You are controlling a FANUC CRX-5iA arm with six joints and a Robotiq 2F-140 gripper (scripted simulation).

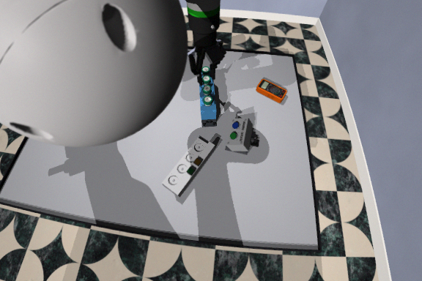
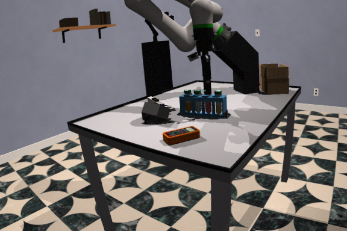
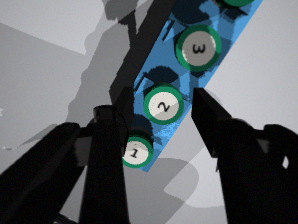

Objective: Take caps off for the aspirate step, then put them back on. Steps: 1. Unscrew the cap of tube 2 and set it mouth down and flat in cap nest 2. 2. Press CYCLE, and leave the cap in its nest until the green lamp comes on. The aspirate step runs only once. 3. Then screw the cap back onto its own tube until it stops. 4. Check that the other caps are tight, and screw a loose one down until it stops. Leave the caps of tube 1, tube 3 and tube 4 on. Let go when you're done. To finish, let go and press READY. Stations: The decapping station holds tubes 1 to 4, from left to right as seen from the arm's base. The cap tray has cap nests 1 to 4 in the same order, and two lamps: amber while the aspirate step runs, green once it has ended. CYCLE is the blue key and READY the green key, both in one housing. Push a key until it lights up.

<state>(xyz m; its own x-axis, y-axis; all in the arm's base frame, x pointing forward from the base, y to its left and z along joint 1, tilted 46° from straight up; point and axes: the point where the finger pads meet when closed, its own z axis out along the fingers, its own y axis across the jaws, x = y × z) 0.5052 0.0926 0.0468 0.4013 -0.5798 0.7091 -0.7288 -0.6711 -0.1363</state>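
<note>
My hand is 3 cm above the cap. Also, from my hand: green ready key (9 cm ahead, 24 cm to the right, 7 cm below); then blue cycle key (10 cm ahead, 19 cm to the right, 7 cm below); then key housing (11 cm ahead, 22 cm to the right, 9 cm below).
</note>
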